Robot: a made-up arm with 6 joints.
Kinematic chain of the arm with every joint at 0, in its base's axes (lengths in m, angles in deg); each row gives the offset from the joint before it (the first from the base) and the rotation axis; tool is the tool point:
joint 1: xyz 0 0 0.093 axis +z
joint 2: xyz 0 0.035 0 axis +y
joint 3: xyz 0 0 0.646 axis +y
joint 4: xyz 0 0 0.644 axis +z
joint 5: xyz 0 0 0 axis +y
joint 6: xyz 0 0 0.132 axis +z
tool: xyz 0 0 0
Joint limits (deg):
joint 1: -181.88..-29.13
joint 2: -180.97..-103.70
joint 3: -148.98..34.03
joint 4: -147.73..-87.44
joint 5: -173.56..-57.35
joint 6: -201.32..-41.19
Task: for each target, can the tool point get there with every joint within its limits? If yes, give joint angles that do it. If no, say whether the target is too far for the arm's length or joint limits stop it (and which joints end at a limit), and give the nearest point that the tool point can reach.
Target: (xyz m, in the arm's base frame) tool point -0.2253 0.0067 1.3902
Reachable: no: joint limits stop it (at a limit: joint 1, joint 2, joint 3, joint 4, joint 5) | nearest point -0.3694 -0.1340 0.0687 | short by 1.337 m
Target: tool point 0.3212 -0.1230 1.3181
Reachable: no: joint limits stop it (at a limit: joint 2, joint 3, joint 4, joint 5) | nearest point 0.3669 -0.1405 0.0687 | short by 1.250 m
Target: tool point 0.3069 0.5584 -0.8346
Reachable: yes | joints -104.04 -117.71 -61.09 -103.72 -96.98 -111.70
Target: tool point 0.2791 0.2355 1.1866
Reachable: no: joint limits stop it (at a limit: joint 1, joint 2, joint 3, joint 4, joint 5) | nearest point 0.3897 -0.0500 0.0687 | short by 1.159 m
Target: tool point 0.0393 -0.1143 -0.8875
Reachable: yes | joints -162.93 -148.46 -70.53 -97.28 -139.04 -142.70
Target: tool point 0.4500 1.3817 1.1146
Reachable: no: too far | nearest point 0.3930 1.2068 0.2766 | short by 0.858 m
